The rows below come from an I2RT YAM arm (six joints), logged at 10 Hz.
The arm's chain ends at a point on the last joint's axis. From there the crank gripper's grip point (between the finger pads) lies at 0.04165 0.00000 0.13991 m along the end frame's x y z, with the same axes.
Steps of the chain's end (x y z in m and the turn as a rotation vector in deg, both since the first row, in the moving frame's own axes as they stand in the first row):
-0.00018, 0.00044, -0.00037, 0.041, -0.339, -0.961
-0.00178, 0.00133, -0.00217, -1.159, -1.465, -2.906
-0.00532, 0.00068, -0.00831, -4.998, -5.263, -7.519
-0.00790, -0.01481, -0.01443, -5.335, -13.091, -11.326
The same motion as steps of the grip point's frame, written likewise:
-0.00102, -0.00035, -0.00013, 0.041, -0.339, -0.961
-0.00535, 0.00215, -0.00116, -1.159, -1.465, -2.906
-0.01783, 0.00839, -0.00539, -4.998, -5.263, -7.519
-0.03995, -0.00652, -0.00891, -5.335, -13.091, -11.326

